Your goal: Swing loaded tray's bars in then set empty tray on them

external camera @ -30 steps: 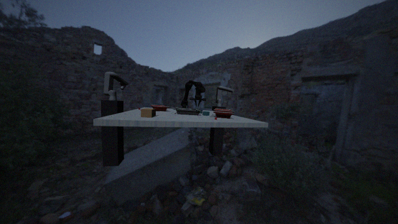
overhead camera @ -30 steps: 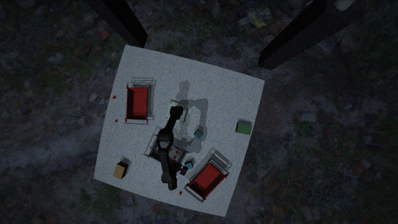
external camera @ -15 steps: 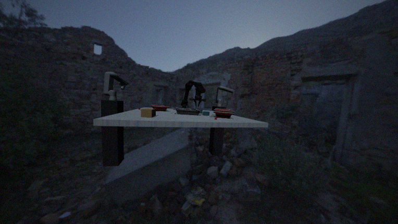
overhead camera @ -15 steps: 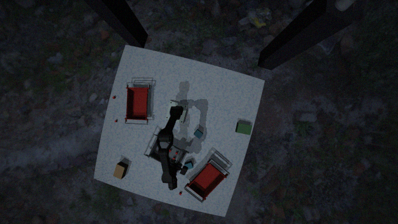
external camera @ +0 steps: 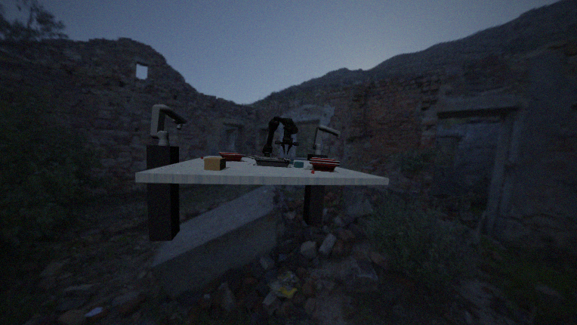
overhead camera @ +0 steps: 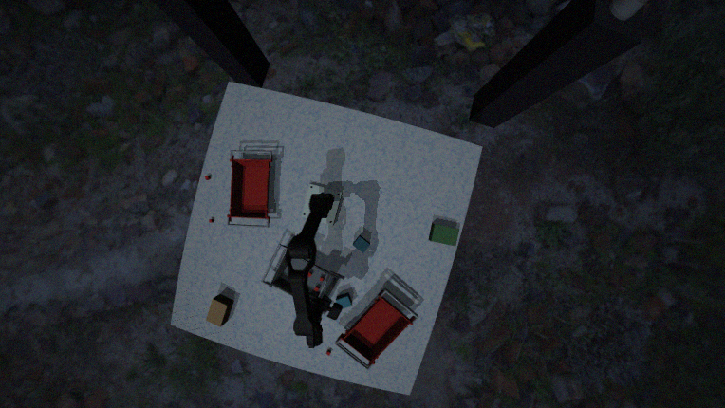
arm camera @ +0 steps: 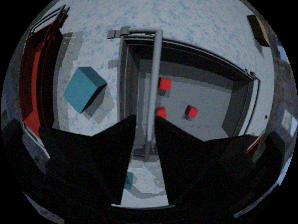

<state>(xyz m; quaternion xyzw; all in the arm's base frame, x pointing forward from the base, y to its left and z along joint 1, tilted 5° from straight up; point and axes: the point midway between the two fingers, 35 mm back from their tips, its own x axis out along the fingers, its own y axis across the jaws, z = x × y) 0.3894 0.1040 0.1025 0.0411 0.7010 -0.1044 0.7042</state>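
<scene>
My gripper tip is now 45 cm to the left of the red plastic tray, 35 cm past it and 5 cm above it. From my gripper tip the other things lie so: green block 47 cm to the left, 38 cm behind, 8 cm below; tan block 47 cm to the right, 26 cm ahead, 7 cm below.
</scene>
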